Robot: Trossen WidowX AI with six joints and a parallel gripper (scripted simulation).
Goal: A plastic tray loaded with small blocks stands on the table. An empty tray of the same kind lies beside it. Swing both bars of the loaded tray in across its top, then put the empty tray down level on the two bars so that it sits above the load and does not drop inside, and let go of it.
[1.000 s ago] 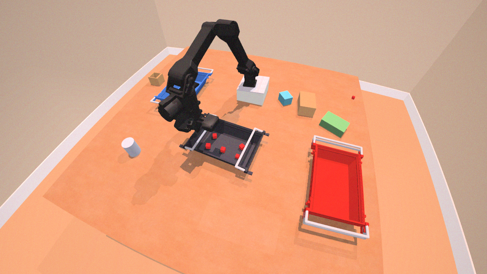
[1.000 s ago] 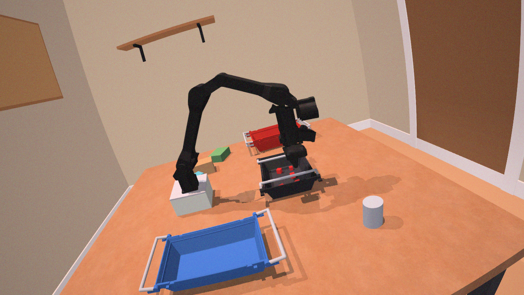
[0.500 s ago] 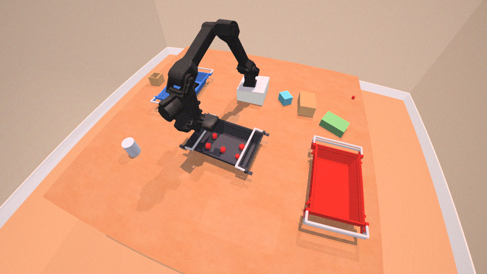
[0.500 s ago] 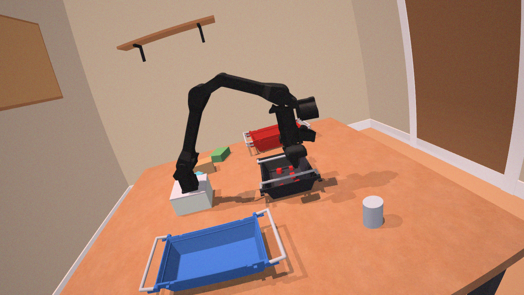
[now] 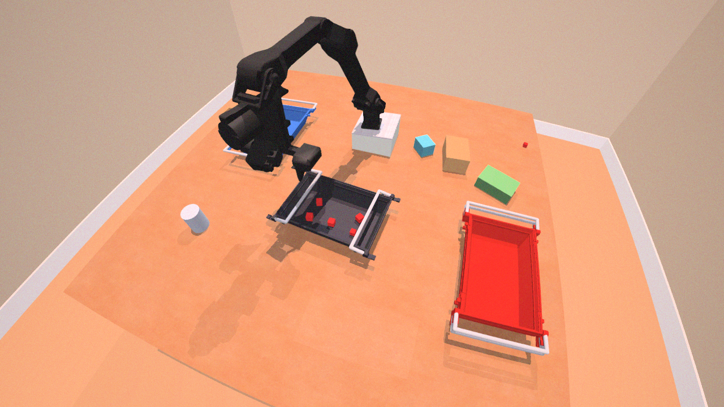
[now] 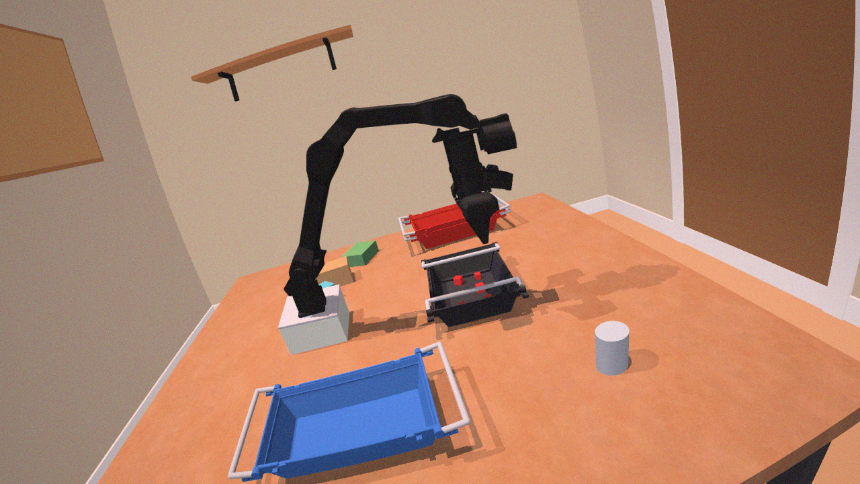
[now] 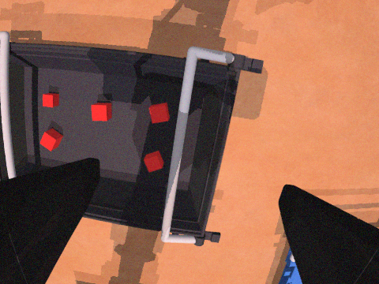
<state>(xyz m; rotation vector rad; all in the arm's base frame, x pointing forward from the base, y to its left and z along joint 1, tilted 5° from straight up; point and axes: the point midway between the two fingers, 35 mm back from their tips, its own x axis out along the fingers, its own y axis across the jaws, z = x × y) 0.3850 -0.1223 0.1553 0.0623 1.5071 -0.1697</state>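
Right now my gripper tip is 33 cm past the blue tray, 22 cm to the left of it and 13 cm above it. The rest, counted from my gripper tip: cyan cube: 39 cm behind, 33 cm to the left, 15 cm below; orange block: 44 cm to the left, 36 cm behind, 15 cm below; grey cylinder: 28 cm to the right, 14 cm below, 10 cm ahead.
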